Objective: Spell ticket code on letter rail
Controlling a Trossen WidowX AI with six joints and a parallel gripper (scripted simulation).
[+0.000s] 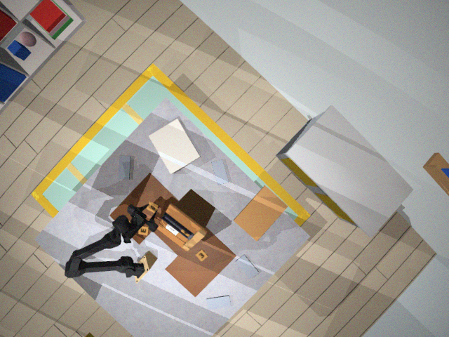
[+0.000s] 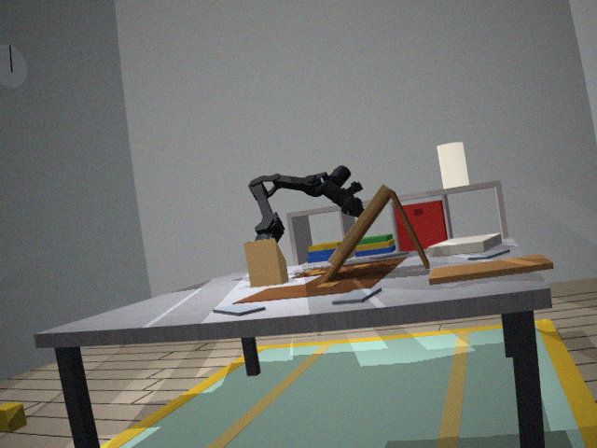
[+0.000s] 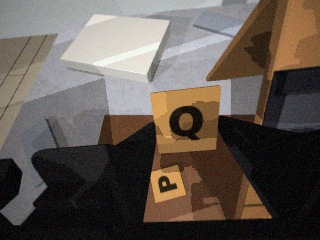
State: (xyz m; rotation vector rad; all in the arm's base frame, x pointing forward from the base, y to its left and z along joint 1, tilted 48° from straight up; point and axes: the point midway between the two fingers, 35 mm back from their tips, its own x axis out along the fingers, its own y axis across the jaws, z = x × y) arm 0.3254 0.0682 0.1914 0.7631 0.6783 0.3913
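Right now my gripper tip is 16 cm to the left of the white ticket, 7 cm above it and 4 cm past it. Also, from my gripper tip: white block 32 cm ahead, 18 cm to the left, 15 cm below; then letter tile right at my gripper tip; then brown mat 19 cm to the right, 17 cm below, 15 cm behind.
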